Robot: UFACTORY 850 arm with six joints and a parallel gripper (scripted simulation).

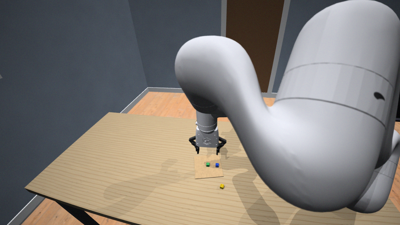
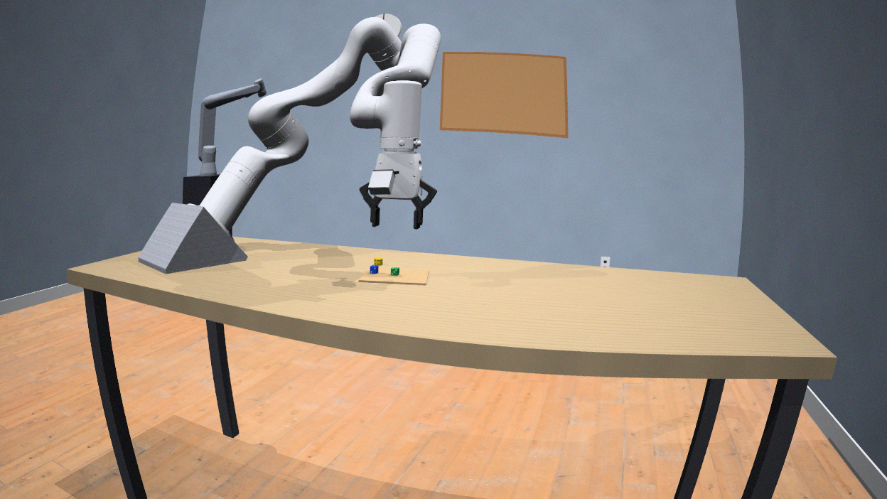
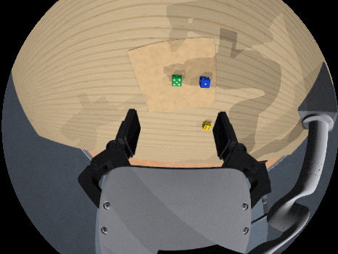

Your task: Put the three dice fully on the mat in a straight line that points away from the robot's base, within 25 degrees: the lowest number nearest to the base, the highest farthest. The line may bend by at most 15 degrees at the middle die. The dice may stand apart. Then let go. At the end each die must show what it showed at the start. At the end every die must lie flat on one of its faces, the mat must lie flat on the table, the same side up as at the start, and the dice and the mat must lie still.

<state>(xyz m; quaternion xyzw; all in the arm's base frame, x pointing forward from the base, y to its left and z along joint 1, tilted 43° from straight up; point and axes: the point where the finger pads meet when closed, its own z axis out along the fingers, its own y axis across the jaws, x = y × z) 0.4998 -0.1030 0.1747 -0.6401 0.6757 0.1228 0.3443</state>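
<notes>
The yellow die is 8 cm behind my hand, 11 cm to the left of it and 11 cm below it. Also, from my hand: blue die: 5 cm behind, 10 cm below; tan mat: 11 cm below; green die: 10 cm below.
</notes>
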